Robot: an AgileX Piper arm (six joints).
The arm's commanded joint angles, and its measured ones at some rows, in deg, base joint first. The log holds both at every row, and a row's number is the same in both.
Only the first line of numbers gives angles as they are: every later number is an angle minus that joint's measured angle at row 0.
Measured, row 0:
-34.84, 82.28, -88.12, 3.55, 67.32, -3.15
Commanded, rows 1 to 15:
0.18, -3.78, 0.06, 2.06, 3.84, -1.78
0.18, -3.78, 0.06, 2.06, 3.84, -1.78
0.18, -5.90, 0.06, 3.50, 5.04, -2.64
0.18, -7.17, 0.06, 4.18, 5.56, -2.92
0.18, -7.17, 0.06, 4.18, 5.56, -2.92
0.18, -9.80, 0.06, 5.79, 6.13, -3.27
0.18, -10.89, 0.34, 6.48, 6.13, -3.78
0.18, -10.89, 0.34, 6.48, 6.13, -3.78
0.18, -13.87, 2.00, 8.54, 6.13, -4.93
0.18, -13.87, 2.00, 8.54, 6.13, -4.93
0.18, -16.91, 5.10, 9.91, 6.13, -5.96
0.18, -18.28, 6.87, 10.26, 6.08, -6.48
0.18, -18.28, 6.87, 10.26, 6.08, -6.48
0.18, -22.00, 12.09, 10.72, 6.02, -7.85
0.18, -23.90, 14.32, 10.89, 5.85, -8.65
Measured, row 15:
0.00, -21.15, 11.23, 10.32, 2.47, -6.99
